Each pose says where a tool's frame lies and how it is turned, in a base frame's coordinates. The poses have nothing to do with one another.
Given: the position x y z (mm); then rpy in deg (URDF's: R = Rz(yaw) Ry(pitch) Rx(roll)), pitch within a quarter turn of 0, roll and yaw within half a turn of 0.
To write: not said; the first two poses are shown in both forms.
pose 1, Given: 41.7 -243.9 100.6 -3.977 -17.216 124.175
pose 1, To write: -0.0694 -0.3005 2.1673 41.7 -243.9 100.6
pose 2, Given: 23.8 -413.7 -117.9 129.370 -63.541 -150.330
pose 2, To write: 2.2579 -1.1090 -2.6238 23.8 -413.7 -117.9
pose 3, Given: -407.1 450.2 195.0 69.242 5.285 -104.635
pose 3, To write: 1.2085 0.0922 -1.8262 -407.1 450.2 195.0
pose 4, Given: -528.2 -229.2 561.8 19.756 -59.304 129.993
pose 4, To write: 0.3448 -1.0351 2.2688 -528.2 -229.2 561.8
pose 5, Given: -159.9 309.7 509.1 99.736 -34.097 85.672
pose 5, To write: 1.7407 -0.5951 1.4953 -159.9 309.7 509.1
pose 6, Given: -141.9 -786.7 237.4 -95.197 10.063 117.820
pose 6, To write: -1.6615 0.1756 2.0563 -141.9 -786.7 237.4
